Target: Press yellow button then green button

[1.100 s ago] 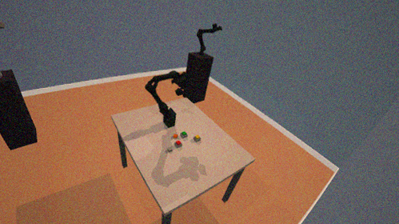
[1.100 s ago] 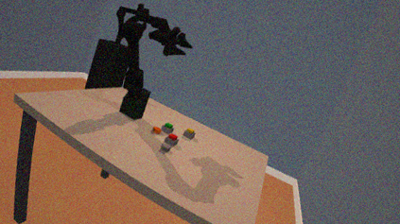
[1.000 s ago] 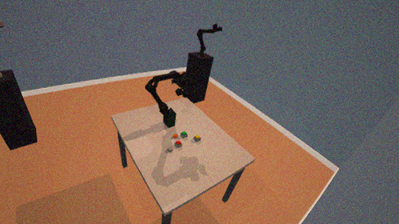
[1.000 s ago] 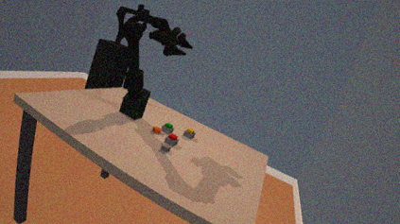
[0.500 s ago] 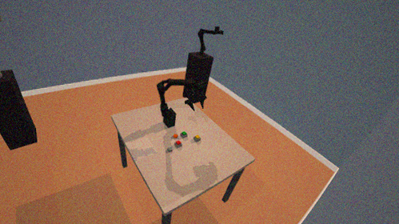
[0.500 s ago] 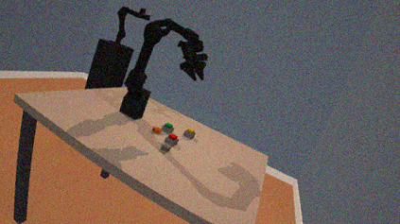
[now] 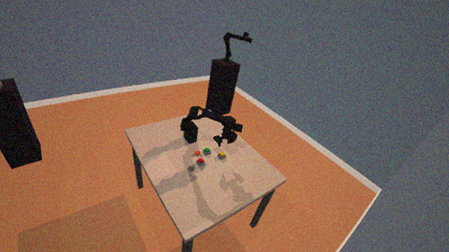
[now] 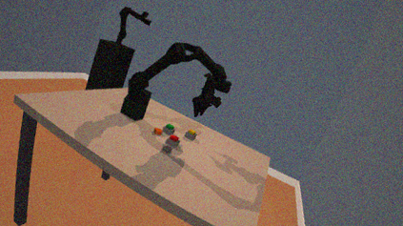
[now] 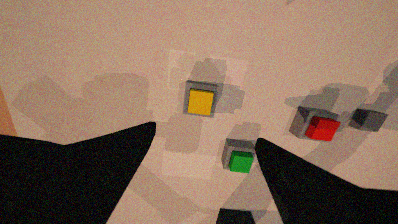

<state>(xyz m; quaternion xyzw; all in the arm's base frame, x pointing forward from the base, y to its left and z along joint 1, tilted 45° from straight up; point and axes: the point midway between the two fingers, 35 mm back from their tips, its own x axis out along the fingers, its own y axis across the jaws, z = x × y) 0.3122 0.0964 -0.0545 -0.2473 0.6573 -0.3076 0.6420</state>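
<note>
My gripper tip is now 90 mm above the yellow button. The rest, counted from my gripper tip: green button (100 mm behind, 90 mm below, 70 mm to the right); red button (190 mm to the right, 90 mm below, 30 mm behind); small orange block (150 mm to the right, 120 mm behind, 110 mm below).
</note>
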